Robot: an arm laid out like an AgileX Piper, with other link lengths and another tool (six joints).
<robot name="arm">
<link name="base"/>
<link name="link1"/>
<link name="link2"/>
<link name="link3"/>
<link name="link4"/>
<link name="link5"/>
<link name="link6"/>
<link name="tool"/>
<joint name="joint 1" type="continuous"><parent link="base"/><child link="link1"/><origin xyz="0.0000 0.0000 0.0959" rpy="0.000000 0.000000 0.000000"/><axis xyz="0 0 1"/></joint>
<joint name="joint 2" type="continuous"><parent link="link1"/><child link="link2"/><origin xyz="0.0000 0.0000 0.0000" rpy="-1.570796 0.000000 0.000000"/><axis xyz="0 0 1"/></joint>
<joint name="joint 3" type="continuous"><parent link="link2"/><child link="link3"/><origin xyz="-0.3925 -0.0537 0.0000" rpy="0.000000 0.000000 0.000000"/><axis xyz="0 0 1"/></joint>
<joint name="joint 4" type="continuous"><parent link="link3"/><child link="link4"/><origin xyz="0.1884 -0.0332 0.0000" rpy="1.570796 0.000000 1.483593"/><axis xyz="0 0 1"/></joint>
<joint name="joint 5" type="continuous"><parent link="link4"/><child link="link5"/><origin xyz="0.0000 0.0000 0.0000" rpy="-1.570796 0.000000 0.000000"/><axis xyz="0 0 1"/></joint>
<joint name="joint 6" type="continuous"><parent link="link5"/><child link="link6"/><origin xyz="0.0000 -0.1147 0.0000" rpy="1.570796 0.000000 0.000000"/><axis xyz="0 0 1"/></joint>
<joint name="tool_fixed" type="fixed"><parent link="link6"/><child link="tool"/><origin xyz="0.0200 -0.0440 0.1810" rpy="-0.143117 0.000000 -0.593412"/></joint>
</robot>
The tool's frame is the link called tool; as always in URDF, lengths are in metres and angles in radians. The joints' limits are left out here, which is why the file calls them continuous.
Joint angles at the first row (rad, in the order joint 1, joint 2, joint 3, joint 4, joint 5, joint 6):
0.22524 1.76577 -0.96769 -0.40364 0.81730 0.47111
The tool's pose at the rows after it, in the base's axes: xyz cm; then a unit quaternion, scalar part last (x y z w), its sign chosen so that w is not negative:
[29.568 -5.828 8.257 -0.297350 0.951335 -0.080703 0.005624]
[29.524 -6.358 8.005 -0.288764 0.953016 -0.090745 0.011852]
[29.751 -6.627 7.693 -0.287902 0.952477 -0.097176 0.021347]
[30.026 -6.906 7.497 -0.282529 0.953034 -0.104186 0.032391]
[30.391 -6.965 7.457 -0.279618 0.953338 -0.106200 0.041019]
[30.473 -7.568 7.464 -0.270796 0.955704 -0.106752 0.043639]
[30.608 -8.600 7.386 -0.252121 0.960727 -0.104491 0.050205]
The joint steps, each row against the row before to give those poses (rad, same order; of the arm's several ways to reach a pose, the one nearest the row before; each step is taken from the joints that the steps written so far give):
0.00000 0.00000 0.01987 -0.00851 -0.01315 0.02168
-0.00002 0.00001 0.03181 -0.04500 -0.03229 0.05990
0.00001 -0.00001 0.03111 -0.04113 -0.04164 0.04474
0.00002 0.00001 0.02557 -0.04577 -0.03552 0.05753
-0.00225 -0.00001 0.00655 -0.01978 -0.01916 0.02480
-0.02180 0.00000 0.00000 -0.00470 -0.00762 0.00221
-0.04398 0.00001 0.00001 -0.00002 -0.01963 0.00001

